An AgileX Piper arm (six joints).
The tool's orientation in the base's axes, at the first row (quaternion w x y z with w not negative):
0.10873 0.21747 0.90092 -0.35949
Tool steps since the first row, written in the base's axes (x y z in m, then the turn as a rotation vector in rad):
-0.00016 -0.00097 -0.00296 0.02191 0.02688 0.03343
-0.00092 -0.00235 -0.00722 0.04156 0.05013 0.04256
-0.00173 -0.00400 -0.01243 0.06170 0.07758 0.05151
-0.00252 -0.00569 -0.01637 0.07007 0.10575 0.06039
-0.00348 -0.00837 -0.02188 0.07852 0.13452 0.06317
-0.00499 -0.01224 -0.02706 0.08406 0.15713 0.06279
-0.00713 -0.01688 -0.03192 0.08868 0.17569 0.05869
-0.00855 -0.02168 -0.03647 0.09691 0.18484 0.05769
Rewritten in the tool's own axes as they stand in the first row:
0.00088 0.00107 0.00279 -0.02266 0.00762 -0.04181
0.00262 0.00238 0.00678 -0.03591 0.02641 -0.06375
0.00465 0.00406 0.01164 -0.04822 0.04826 -0.08846
0.00620 0.00496 0.01561 -0.04989 0.06509 -0.11408
0.00815 0.00609 0.02139 -0.04929 0.08600 -0.13574
0.01009 0.00598 0.02774 -0.04695 0.10346 -0.15096
0.01224 0.00489 0.03437 -0.04376 0.12010 -0.16074
0.01359 0.00385 0.04091 -0.04780 0.13049 -0.16605

